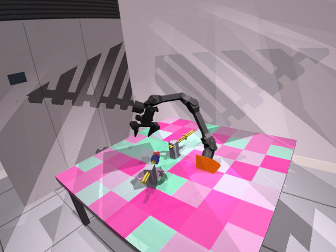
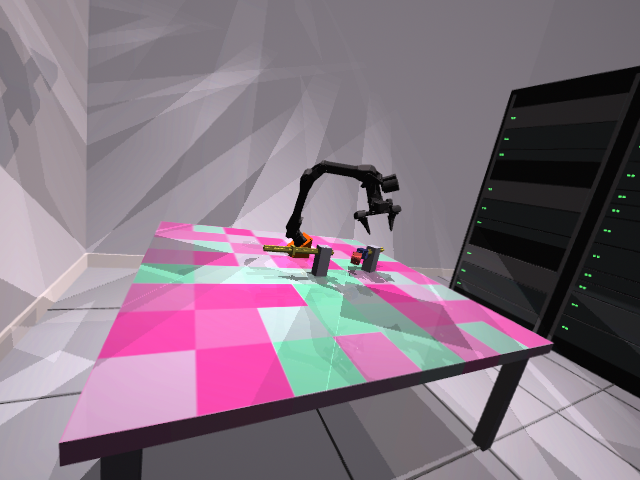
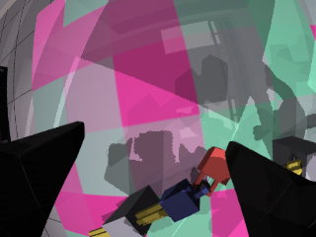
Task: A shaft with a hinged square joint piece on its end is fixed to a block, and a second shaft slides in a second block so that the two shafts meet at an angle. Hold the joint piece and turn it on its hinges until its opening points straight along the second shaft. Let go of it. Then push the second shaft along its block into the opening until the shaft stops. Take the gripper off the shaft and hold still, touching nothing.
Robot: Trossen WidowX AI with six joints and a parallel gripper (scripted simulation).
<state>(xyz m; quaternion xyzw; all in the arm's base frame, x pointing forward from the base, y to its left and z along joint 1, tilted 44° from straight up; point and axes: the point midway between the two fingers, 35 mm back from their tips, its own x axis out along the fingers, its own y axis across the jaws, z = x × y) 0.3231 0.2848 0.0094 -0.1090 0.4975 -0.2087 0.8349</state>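
Now: the joint piece 7 cm behind my gripper tip, 4 cm to the right of it and 14 cm below it.
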